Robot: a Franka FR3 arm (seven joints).
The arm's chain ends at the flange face. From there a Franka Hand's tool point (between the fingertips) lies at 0.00 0.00 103.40 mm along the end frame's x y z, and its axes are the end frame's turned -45 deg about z.
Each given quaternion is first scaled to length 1.
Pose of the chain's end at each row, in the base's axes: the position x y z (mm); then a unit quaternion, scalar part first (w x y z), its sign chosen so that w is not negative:
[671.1 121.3 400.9 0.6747 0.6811 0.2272 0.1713]
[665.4 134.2 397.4 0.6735 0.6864 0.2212 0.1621]
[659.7 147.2 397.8 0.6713 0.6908 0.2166 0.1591]
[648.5 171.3 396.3 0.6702 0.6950 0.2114 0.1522]
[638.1 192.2 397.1 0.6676 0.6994 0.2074 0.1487]
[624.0 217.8 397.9 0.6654 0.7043 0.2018 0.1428]
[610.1 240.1 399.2 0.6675 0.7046 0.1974 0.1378]
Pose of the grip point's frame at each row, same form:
[726.9 34.3 397.7 0.6889 0.5423 0.4705 -0.0999]
[719.2 46.0 393.2 0.6843 0.5495 0.4670 -0.1080]
[712.5 58.4 392.8 0.6811 0.5553 0.4645 -0.1099]
[699.7 81.6 390.6 0.6774 0.5612 0.4613 -0.1159]
[688.2 102.0 390.4 0.6737 0.5668 0.4593 -0.1181]
[672.6 126.8 390.3 0.6694 0.5735 0.4560 -0.1227]
[657.4 148.5 391.9 0.6694 0.5754 0.4520 -0.1281]

